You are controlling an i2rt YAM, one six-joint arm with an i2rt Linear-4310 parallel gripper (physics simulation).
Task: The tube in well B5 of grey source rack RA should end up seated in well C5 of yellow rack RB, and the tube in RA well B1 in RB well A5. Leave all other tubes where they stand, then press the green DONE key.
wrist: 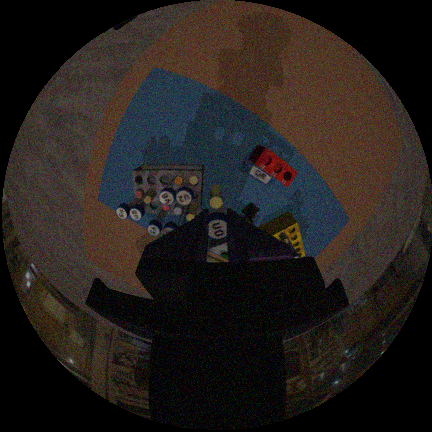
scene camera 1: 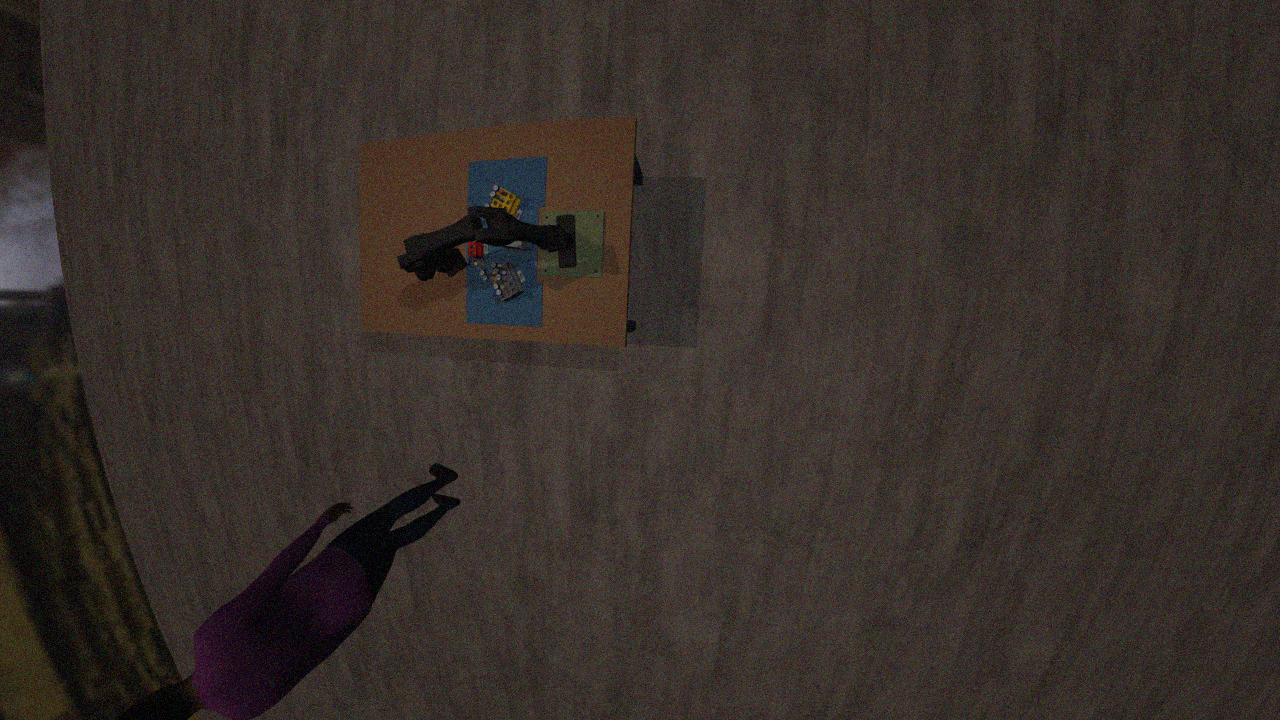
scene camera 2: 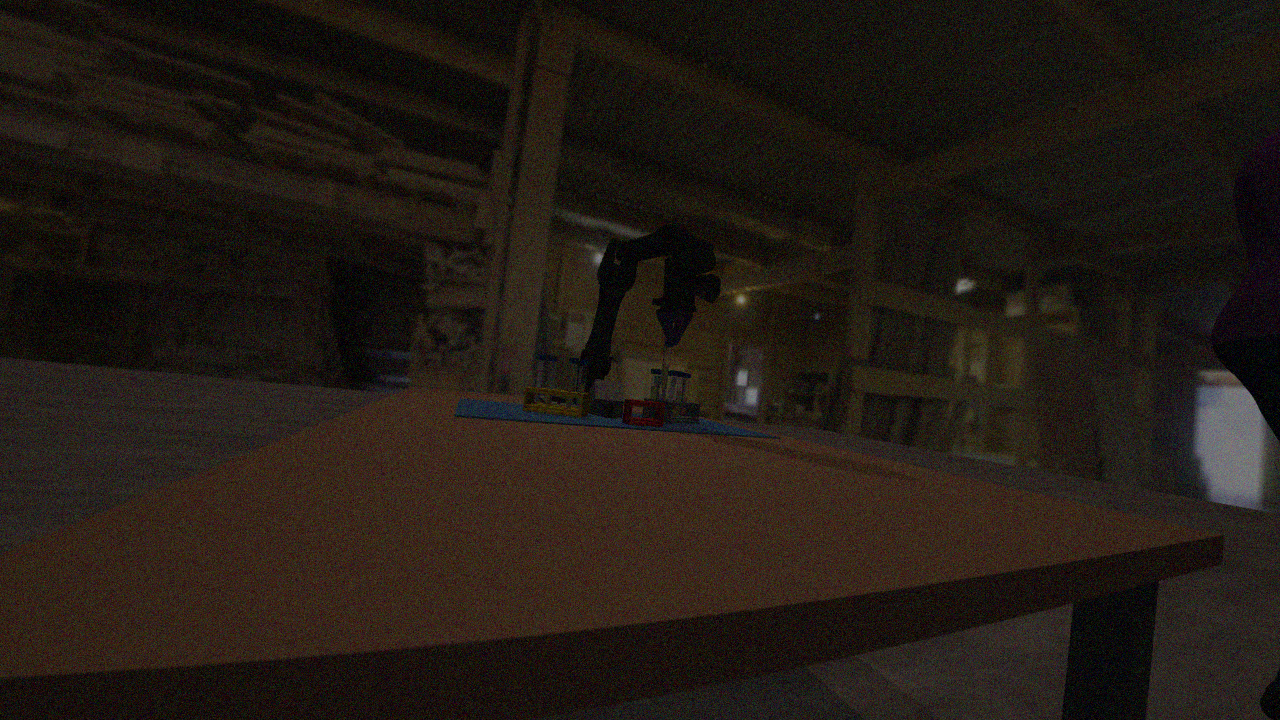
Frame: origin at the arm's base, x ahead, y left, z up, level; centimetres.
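Seen in the pictures: gripper, fingertip midpoint: (wrist: 217, 214) (scene camera 1: 465, 263) (scene camera 2: 672, 344); arm's base, link origin: (scene camera 1: 566, 241).
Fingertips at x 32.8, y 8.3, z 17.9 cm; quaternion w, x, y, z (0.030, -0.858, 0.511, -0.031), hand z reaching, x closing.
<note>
Pixels of each thing's top centre, then the offset from my fingertips to it. "spot": a spot on its surface instead. Level surfaces: height alone.
- blue-capped tube, surface spot: (wrist: 217, 229) spot: dx -1.0, dy -0.5, dz +0.6 cm
- grey rack RA, top centre: (wrist: 164, 193) (scene camera 2: 672, 400) (scene camera 1: 503, 281) dx -7.4, dy +6.1, dz -13.4 cm
- yellow rack RB, top centre: (scene camera 2: 559, 390) (wrist: 286, 248) (scene camera 1: 500, 206) dx -7.5, dy -23.5, dz -13.4 cm
- red rack, top centre: (wrist: 277, 167) (scene camera 2: 645, 400) (scene camera 1: 472, 246) dx +6.0, dy -8.7, dz -13.4 cm
- white label, surface spot: (wrist: 260, 174) spot: dx +2.9, dy -8.8, dz -18.2 cm
- blue mat, surface height: dz -18.4 cm
- small dark object, surface spot: (wrist: 250, 210) spot: dx -4.8, dy -11.3, dz -17.5 cm
My gripper (wrist: 217, 214) (scene camera 2: 672, 343) is shut on a blue-capped tube (wrist: 217, 229) whose white cap top seems to read U0. The tube hangs upright, with its yellowish lower end (wrist: 216, 202) in front of the fingers in the wrist view, to the right of the grey rack RA (wrist: 168, 168) (scene camera 1: 511, 288) (scene camera 2: 688, 412). Several capped tubes stand in RA. The yellow rack RB (wrist: 283, 220) (scene camera 1: 505, 198) (scene camera 2: 555, 410) is partly hidden behind the right finger in the wrist view. Tubes stand in it in scene camera 2. I cannot make out the well letters or the green DONE key.
A red rack (wrist: 275, 166) (scene camera 1: 476, 250) (scene camera 2: 643, 412) with a white label (wrist: 260, 174) lies on the blue mat (wrist: 170, 105) (scene camera 1: 505, 315) between the other racks. A small dark object (wrist: 250, 210) stands near RB. A person (scene camera 1: 286, 608) is on the floor beyond the table.
</note>
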